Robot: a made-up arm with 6 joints. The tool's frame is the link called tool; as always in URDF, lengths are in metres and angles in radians. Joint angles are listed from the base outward.
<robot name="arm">
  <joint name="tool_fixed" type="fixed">
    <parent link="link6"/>
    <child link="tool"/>
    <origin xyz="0 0 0" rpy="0 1.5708 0"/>
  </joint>
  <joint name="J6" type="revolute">
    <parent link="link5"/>
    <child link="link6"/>
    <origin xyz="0 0 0.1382" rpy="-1.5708 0 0"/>
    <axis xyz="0 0 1"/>
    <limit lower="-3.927" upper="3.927"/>
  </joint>
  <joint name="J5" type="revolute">
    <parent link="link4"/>
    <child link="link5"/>
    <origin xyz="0 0 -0.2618" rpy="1.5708 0 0"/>
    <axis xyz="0 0 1"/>
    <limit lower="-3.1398" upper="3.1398"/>
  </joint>
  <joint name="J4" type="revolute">
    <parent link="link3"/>
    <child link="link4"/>
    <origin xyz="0 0 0" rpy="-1.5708 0 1.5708"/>
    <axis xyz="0 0 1"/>
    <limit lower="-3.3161" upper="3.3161"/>
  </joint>
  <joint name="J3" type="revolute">
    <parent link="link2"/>
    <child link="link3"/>
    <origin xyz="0 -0.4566 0" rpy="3.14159 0 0"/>
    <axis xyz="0 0 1"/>
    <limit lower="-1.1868" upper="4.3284"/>
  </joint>
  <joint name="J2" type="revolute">
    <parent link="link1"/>
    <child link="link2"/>
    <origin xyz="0 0 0" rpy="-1.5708 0 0"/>
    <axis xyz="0 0 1"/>
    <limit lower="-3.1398" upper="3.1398"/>
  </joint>
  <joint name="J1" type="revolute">
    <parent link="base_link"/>
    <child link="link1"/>
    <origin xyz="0 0 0.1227"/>
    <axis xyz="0 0 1"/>
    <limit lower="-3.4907" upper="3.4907"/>
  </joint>
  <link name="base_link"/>
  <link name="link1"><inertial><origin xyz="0.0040 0.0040 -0.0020"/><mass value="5.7"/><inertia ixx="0.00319" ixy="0" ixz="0" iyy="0.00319" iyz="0" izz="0.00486"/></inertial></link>
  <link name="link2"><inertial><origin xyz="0.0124 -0.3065 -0.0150"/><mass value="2.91"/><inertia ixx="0.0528" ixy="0" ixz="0" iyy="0.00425" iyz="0" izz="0.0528"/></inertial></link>
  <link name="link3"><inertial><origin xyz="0.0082 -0.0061 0.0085"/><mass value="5.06"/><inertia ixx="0.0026" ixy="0" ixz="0" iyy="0.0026" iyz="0" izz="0.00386"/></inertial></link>
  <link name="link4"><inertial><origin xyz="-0.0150 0.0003 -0.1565"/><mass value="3.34"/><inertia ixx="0.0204" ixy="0" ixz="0" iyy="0.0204" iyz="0" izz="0.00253"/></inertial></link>
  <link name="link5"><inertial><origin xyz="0.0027 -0.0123 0.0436"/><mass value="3.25"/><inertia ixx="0.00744" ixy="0" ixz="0" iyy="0.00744" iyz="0" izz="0.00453"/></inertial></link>
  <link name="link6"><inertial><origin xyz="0.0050 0.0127 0.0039"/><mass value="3.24"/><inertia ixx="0.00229" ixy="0" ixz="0" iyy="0.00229" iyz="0" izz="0.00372"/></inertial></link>
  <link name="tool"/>
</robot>
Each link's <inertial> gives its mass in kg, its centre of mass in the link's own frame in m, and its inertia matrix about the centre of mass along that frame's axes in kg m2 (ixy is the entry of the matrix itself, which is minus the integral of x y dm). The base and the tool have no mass. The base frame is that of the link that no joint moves.
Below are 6 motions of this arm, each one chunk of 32 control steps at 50 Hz.
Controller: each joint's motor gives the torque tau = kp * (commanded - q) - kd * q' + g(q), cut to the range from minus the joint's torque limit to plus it. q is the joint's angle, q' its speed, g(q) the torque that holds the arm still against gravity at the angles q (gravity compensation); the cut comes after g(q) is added. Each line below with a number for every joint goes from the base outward.
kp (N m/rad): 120 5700 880 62 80 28
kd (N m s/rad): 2.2 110 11 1.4 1.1 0.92
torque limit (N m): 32 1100 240 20 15 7.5
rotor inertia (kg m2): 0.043 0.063 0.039 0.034 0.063 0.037
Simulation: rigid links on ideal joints. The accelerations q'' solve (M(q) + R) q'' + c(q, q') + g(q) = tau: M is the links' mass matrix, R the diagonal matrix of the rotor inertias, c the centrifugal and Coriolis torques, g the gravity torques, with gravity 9.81 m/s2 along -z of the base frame. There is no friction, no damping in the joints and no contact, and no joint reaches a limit. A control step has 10 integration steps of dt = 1/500 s. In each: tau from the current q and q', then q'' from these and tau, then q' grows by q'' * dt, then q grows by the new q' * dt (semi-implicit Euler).
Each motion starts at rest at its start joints. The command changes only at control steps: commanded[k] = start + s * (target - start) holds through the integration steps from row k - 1 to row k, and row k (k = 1, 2, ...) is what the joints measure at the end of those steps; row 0 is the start. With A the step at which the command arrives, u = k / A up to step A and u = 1 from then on. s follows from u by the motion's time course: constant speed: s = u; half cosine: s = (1 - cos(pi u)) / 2; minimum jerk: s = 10 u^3 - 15 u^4 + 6 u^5; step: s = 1 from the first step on.
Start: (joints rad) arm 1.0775 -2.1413 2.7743 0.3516 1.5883 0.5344
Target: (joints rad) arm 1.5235 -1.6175 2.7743 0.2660 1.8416 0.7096
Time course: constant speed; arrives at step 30
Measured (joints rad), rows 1 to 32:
1: 1.0780 -2.1365 2.7795 0.3543 1.5894 0.5370
2: 1.0796 -2.1240 2.7876 0.3654 1.5941 0.5429
3: 1.0828 -2.1060 2.7913 0.3839 1.6034 0.5501
4: 1.0875 -2.0854 2.7883 0.4005 1.6163 0.5569
5: 1.0933 -2.0645 2.7815 0.4045 1.6299 0.5624
6: 1.0999 -2.0442 2.7747 0.3913 1.6421 0.5668
7: 1.1074 -2.0251 2.7703 0.3642 1.6515 0.5706
8: 1.1157 -2.0070 2.7681 0.3317 1.6585 0.5745
9: 1.1251 -1.9895 2.7674 0.3027 1.6644 0.5789
10: 1.1356 -1.9722 2.7673 0.2833 1.6703 0.5841
11: 1.1471 -1.9550 2.7676 0.2752 1.6772 0.5900
12: 1.1598 -1.9378 2.7684 0.2767 1.6854 0.5963
13: 1.1735 -1.9205 2.7698 0.2846 1.6947 0.6027
14: 1.1883 -1.9033 2.7714 0.2952 1.7045 0.6090
15: 1.2042 -1.8863 2.7729 0.3054 1.7142 0.6153
16: 1.2211 -1.8692 2.7742 0.3131 1.7234 0.6214
17: 1.2389 -1.8521 2.7749 0.3170 1.7320 0.6274
18: 1.2576 -1.8348 2.7750 0.3169 1.7401 0.6334
19: 1.2771 -1.8174 2.7746 0.3131 1.7479 0.6394
20: 1.2971 -1.7998 2.7737 0.3064 1.7558 0.6453
21: 1.3177 -1.7820 2.7727 0.2978 1.7639 0.6511
22: 1.3386 -1.7643 2.7718 0.2887 1.7722 0.6568
23: 1.3599 -1.7465 2.7710 0.2799 1.7808 0.6625
24: 1.3814 -1.7289 2.7705 0.2725 1.7895 0.6681
25: 1.4030 -1.7113 2.7703 0.2669 1.7981 0.6738
26: 1.4246 -1.6939 2.7704 0.2632 1.8066 0.6794
27: 1.4463 -1.6765 2.7708 0.2613 1.8151 0.6852
28: 1.4679 -1.6592 2.7712 0.2607 1.8234 0.6911
29: 1.4894 -1.6419 2.7717 0.2607 1.8318 0.6971
30: 1.5107 -1.6246 2.7722 0.2609 1.8402 0.7031
31: 1.5317 -1.6120 2.7672 0.2579 1.8477 0.7065
32: 1.5521 -1.6070 2.7592 0.2455 1.8516 0.7064

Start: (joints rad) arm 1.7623 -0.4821 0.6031 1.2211 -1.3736 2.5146
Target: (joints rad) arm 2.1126 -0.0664 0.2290 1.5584 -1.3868 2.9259
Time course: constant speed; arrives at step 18
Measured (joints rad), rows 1 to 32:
1: 1.7630 -0.4769 0.6066 1.2274 -1.3744 2.5175
2: 1.7659 -0.4639 0.6056 1.2488 -1.3757 2.5270
3: 1.7719 -0.4441 0.5914 1.2846 -1.3773 2.5440
4: 1.7816 -0.4188 0.5639 1.3266 -1.3789 2.5676
5: 1.7966 -0.3894 0.5280 1.3644 -1.3805 2.5955
6: 1.8195 -0.3583 0.4896 1.3902 -1.3818 2.6252
7: 1.8532 -0.3279 0.4533 1.3993 -1.3827 2.6547
8: 1.8969 -0.2998 0.4226 1.3910 -1.3826 2.6825
9: 1.9452 -0.2747 0.3988 1.3699 -1.3813 2.7079
10: 1.9889 -0.2523 0.3807 1.3463 -1.3787 2.7307
11: 2.0200 -0.2315 0.3658 1.3324 -1.3756 2.7513
12: 2.0354 -0.2113 0.3513 1.3378 -1.3731 2.7706
13: 2.0376 -0.1907 0.3356 1.3648 -1.3729 2.7896
14: 2.0335 -0.1694 0.3186 1.4086 -1.3756 2.8093
15: 2.0309 -0.1474 0.3002 1.4597 -1.3807 2.8304
16: 2.0354 -0.1247 0.2804 1.5074 -1.3868 2.8532
17: 2.0488 -0.1013 0.2590 1.5441 -1.3919 2.8772
18: 2.0697 -0.0775 0.2362 1.5673 -1.3945 2.9019
19: 2.0953 -0.0585 0.2104 1.5764 -1.3932 2.9253
20: 2.1223 -0.0481 0.1884 1.5744 -1.3886 2.9441
21: 2.1470 -0.0455 0.1797 1.5678 -1.3831 2.9558
22: 2.1661 -0.0484 0.1873 1.5629 -1.3790 2.9596
23: 2.1773 -0.0546 0.2062 1.5639 -1.3776 2.9567
24: 2.1790 -0.0621 0.2276 1.5715 -1.3789 2.9489
25: 2.1714 -0.0691 0.2444 1.5828 -1.3821 2.9387
26: 2.1568 -0.0741 0.2528 1.5933 -1.3860 2.9285
27: 2.1387 -0.0760 0.2530 1.5986 -1.3897 2.9203
28: 2.1208 -0.0749 0.2470 1.5965 -1.3921 2.9153
29: 2.1060 -0.0718 0.2379 1.5869 -1.3926 2.9140
30: 2.0954 -0.0679 0.2286 1.5716 -1.3914 2.9157
31: 2.0892 -0.0645 0.2214 1.5539 -1.3891 2.9194
32: 2.0865 -0.0624 0.2178 1.5371 -1.3864 2.9238

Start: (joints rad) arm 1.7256 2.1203 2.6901 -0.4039 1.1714 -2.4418
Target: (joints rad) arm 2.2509 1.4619 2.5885 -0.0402 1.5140 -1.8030
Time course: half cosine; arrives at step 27
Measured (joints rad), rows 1 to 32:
1: 1.7256 2.1196 2.6890 -0.4039 1.1718 -2.4414
2: 1.7255 2.1168 2.6851 -0.4046 1.1736 -2.4393
3: 1.7253 2.1103 2.6785 -0.4079 1.1776 -2.4343
4: 1.7251 2.0992 2.6712 -0.4150 1.1844 -2.4255
5: 1.7251 2.0834 2.6645 -0.4241 1.1941 -2.4127
6: 1.7257 2.0628 2.6591 -0.4314 1.2066 -2.3960
7: 1.7272 2.0377 2.6547 -0.4325 1.2213 -2.3755
8: 1.7300 2.0089 2.6513 -0.4242 1.2376 -2.3517
9: 1.7343 1.9767 2.6484 -0.4054 1.2548 -2.3248
10: 1.7403 1.9420 2.6458 -0.3771 1.2727 -2.2949
11: 1.7480 1.9052 2.6433 -0.3418 1.2909 -2.2625
12: 1.7575 1.8669 2.6408 -0.3025 1.3095 -2.2278
13: 1.7688 1.8277 2.6380 -0.2623 1.3285 -2.1913
14: 1.7820 1.7881 2.6349 -0.2237 1.3479 -2.1537
15: 1.7973 1.7487 2.6314 -0.1884 1.3676 -2.1155
16: 1.8149 1.7100 2.6275 -0.1572 1.3873 -2.0775
17: 1.8349 1.6726 2.6233 -0.1303 1.4066 -2.0401
18: 1.8575 1.6370 2.6190 -0.1074 1.4251 -2.0041
19: 1.8827 1.6036 2.6146 -0.0880 1.4425 -1.9699
20: 1.9108 1.5727 2.6106 -0.0712 1.4584 -1.9379
21: 1.9415 1.5448 2.6069 -0.0564 1.4727 -1.9085
22: 1.9750 1.5201 2.6037 -0.0431 1.4851 -1.8821
23: 2.0109 1.4991 2.6012 -0.0310 1.4955 -1.8589
24: 2.0491 1.4819 2.5994 -0.0203 1.5038 -1.8392
25: 2.0892 1.4688 2.5981 -0.0110 1.5099 -1.8233
26: 2.1307 1.4601 2.5975 -0.0038 1.5137 -1.8113
27: 2.1731 1.4558 2.5974 0.0008 1.5151 -1.8035
28: 2.2158 1.4554 2.5967 0.0021 1.5147 -1.7996
29: 2.2581 1.4573 2.5938 -0.0014 1.5133 -1.7985
30: 2.2996 1.4599 2.5890 -0.0119 1.5122 -1.7992
31: 2.3397 1.4624 2.5840 -0.0304 1.5119 -1.8005
32: 2.3781 1.4641 2.5802 -0.0542 1.5128 -1.8019

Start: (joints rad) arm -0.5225 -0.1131 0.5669 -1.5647 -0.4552 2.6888
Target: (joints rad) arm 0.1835 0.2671 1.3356 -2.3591 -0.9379 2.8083
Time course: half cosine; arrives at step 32
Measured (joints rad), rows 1 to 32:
1: -0.5225 -0.1128 0.5678 -1.5648 -0.4555 2.6888
2: -0.5221 -0.1113 0.5715 -1.5656 -0.4571 2.6890
3: -0.5211 -0.1079 0.5798 -1.5675 -0.4609 2.6896
4: -0.5187 -0.1026 0.5927 -1.5715 -0.4676 2.6909
5: -0.5142 -0.0954 0.6097 -1.5782 -0.4771 2.6930
6: -0.5067 -0.0865 0.6297 -1.5883 -0.4894 2.6961
7: -0.4957 -0.0760 0.6524 -1.6023 -0.5039 2.7000
8: -0.4806 -0.0639 0.6775 -1.6207 -0.5203 2.7046
9: -0.4613 -0.0504 0.7050 -1.6436 -0.5381 2.7097
10: -0.4378 -0.0356 0.7347 -1.6711 -0.5572 2.7152
11: -0.4103 -0.0196 0.7665 -1.7030 -0.5773 2.7208
12: -0.3791 -0.0026 0.8001 -1.7388 -0.5986 2.7265
13: -0.3447 0.0152 0.8351 -1.7781 -0.6208 2.7323
14: -0.3075 0.0335 0.8712 -1.8201 -0.6438 2.7380
15: -0.2682 0.0521 0.9082 -1.8639 -0.6675 2.7436
16: -0.2272 0.0710 0.9456 -1.9088 -0.6916 2.7492
17: -0.1852 0.0898 0.9832 -1.9542 -0.7158 2.7547
18: -0.1426 0.1085 1.0204 -1.9993 -0.7399 2.7602
19: -0.1000 0.1269 1.0570 -2.0437 -0.7634 2.7656
20: -0.0578 0.1447 1.0926 -2.0867 -0.7863 2.7709
21: -0.0166 0.1618 1.1269 -2.1281 -0.8083 2.7760
22: 0.0233 0.1781 1.1595 -2.1675 -0.8292 2.7809
23: 0.0614 0.1934 1.1902 -2.2046 -0.8488 2.7855
24: 0.0974 0.2075 1.2185 -2.2391 -0.8670 2.7898
25: 0.1310 0.2204 1.2443 -2.2708 -0.8836 2.7937
26: 0.1619 0.2319 1.2673 -2.2994 -0.8983 2.7973
27: 0.1898 0.2420 1.2873 -2.3248 -0.9111 2.8003
28: 0.2143 0.2504 1.3040 -2.3467 -0.9218 2.8029
29: 0.2354 0.2572 1.3174 -2.3651 -0.9303 2.8050
30: 0.2526 0.2623 1.3272 -2.3797 -0.9366 2.8065
31: 0.2657 0.2656 1.3334 -2.3905 -0.9405 2.8076
32: 0.2746 0.2671 1.3359 -2.3972 -0.9421 2.8080

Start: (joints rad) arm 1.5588 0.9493 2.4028 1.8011 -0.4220 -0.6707
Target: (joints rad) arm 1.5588 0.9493 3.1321 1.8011 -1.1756 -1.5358
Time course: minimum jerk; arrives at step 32
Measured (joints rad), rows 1 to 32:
1: 1.5588 0.9493 2.4029 1.8011 -0.4221 -0.6707
2: 1.5588 0.9494 2.4035 1.8012 -0.4225 -0.6710
3: 1.5587 0.9497 2.4054 1.8017 -0.4241 -0.6718
4: 1.5586 0.9502 2.4099 1.8026 -0.4280 -0.6742
5: 1.5585 0.9508 2.4177 1.8041 -0.4355 -0.6789
6: 1.5582 0.9514 2.4296 1.8060 -0.4474 -0.6871
7: 1.5579 0.9519 2.4461 1.8081 -0.4645 -0.6998
8: 1.5575 0.9520 2.4673 1.8101 -0.4867 -0.7177
9: 1.5571 0.9519 2.4931 1.8115 -0.5138 -0.7413
10: 1.5568 0.9516 2.5234 1.8121 -0.5453 -0.7707
11: 1.5565 0.9510 2.5575 1.8117 -0.5805 -0.8056
12: 1.5562 0.9504 2.5949 1.8104 -0.6188 -0.8458
13: 1.5561 0.9498 2.6348 1.8083 -0.6597 -0.8903
14: 1.5560 0.9492 2.6767 1.8059 -0.7025 -0.9384
15: 1.5560 0.9487 2.7197 1.8034 -0.7469 -0.9892
16: 1.5561 0.9484 2.7634 1.8011 -0.7921 -1.0418
17: 1.5563 0.9482 2.8071 1.7992 -0.8375 -1.0951
18: 1.5566 0.9480 2.8501 1.7979 -0.8823 -1.1484
19: 1.5570 0.9479 2.8920 1.7970 -0.9259 -1.2008
20: 1.5575 0.9478 2.9319 1.7964 -0.9675 -1.2517
21: 1.5581 0.9478 2.9695 1.7960 -1.0065 -1.3003
22: 1.5587 0.9477 3.0040 1.7957 -1.0422 -1.3459
23: 1.5594 0.9478 3.0350 1.7953 -1.0743 -1.3879
24: 1.5601 0.9479 3.0620 1.7949 -1.1024 -1.4257
25: 1.5609 0.9480 3.0847 1.7945 -1.1261 -1.4588
26: 1.5616 0.9481 3.1031 1.7942 -1.1455 -1.4869
27: 1.5622 0.9483 3.1172 1.7940 -1.1603 -1.5097
28: 1.5627 0.9484 3.1271 1.7941 -1.1708 -1.5271
29: 1.5631 0.9486 3.1331 1.7944 -1.1773 -1.5392
30: 1.5634 0.9487 3.1359 1.7950 -1.1803 -1.5464
31: 1.5635 0.9488 3.1361 1.7960 -1.1805 -1.5493
32: 1.5634 0.9490 3.1346 1.7972 -1.1788 -1.5488

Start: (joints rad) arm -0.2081 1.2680 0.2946 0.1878 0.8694 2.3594
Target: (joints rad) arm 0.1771 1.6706 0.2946 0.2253 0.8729 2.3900
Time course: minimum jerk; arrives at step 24
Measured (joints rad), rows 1 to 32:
1: -0.2081 1.2681 0.2947 0.1878 0.8694 2.3594
2: -0.2081 1.2687 0.2953 0.1883 0.8694 2.3595
3: -0.2081 1.2708 0.2968 0.1901 0.8696 2.3598
4: -0.2081 1.2754 0.2994 0.1947 0.8701 2.3605
5: -0.2080 1.2837 0.3024 0.2033 0.8709 2.3617
6: -0.2075 1.2963 0.3054 0.2156 0.8721 2.3636
7: -0.2066 1.3134 0.3076 0.2300 0.8734 2.3663
8: -0.2049 1.3350 0.3089 0.2440 0.8744 2.3696
9: -0.2020 1.3604 0.3092 0.2548 0.8750 2.3733
10: -0.1977 1.3891 0.3083 0.2604 0.8750 2.3769
11: -0.1917 1.4202 0.3064 0.2600 0.8745 2.3801
12: -0.1836 1.4528 0.3037 0.2536 0.8737 2.3826
13: -0.1733 1.4860 0.3003 0.2423 0.8727 2.3841
14: -0.1605 1.5188 0.2965 0.2276 0.8717 2.3848
15: -0.1452 1.5502 0.2927 0.2113 0.8708 2.3847
16: -0.1271 1.5793 0.2891 0.1951 0.8699 2.3842
17: -0.1064 1.6053 0.2861 0.1806 0.8692 2.3834
18: -0.0829 1.6275 0.2838 0.1690 0.8686 2.3828
19: -0.0570 1.6456 0.2824 0.1613 0.8682 2.3824
20: -0.0287 1.6592 0.2819 0.1580 0.8680 2.3824
21: 0.0015 1.6684 0.2825 0.1591 0.8681 2.3829
22: 0.0332 1.6736 0.2840 0.1647 0.8685 2.3836
23: 0.0659 1.6754 0.2865 0.1744 0.8693 2.3847
24: 0.0993 1.6746 0.2898 0.1878 0.8703 2.3860
25: 0.1329 1.6726 0.2939 0.2043 0.8716 2.3875
26: 0.1662 1.6704 0.2982 0.2233 0.8731 2.3893
27: 0.1991 1.6688 0.3018 0.2432 0.8747 2.3911
28: 0.2314 1.6679 0.3041 0.2617 0.8760 2.3930
29: 0.2627 1.6676 0.3048 0.2757 0.8768 2.3945
30: 0.2930 1.6679 0.3043 0.2833 0.8769 2.3955
31: 0.3218 1.6684 0.3029 0.2837 0.8765 2.3956
32: 0.3490 1.6689 0.3011 0.2778 0.8756 2.3949

